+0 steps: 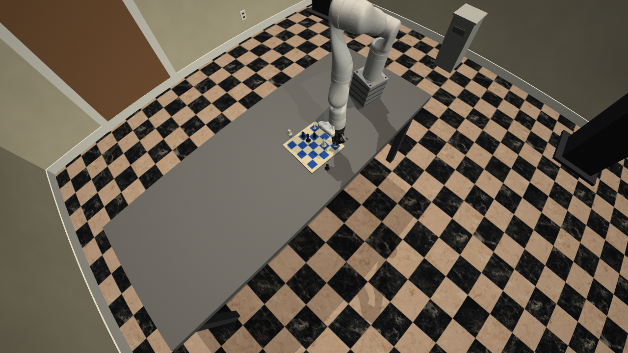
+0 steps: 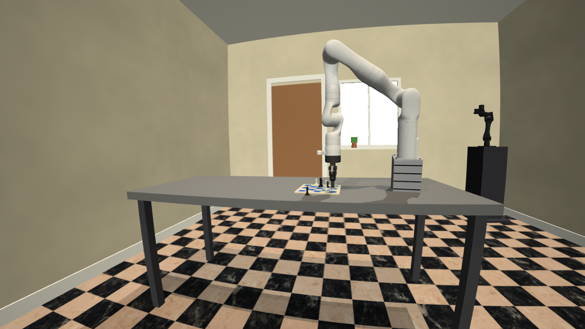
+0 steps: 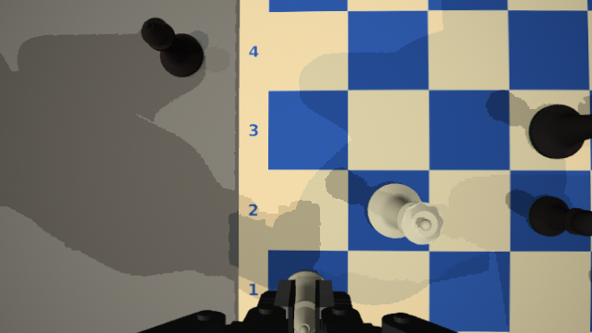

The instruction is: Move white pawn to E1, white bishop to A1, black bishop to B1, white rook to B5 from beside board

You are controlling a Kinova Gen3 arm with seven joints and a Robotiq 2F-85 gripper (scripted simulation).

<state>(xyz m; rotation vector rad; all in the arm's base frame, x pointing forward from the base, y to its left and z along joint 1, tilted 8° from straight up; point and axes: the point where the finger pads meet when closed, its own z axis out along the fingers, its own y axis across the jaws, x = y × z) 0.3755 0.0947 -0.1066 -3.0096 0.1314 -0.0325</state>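
Now: the tall white piece 3 cm ahead of my hand, 4 cm to the right of it and 1 cm below it. Round my hand: chessboard 7 cm ahead, 8 cm to the right, 4 cm below; black pawn 3 cm ahead, 12 cm to the right, 2 cm below; black bishop 12 cm ahead, 5 cm to the left, 2 cm below.
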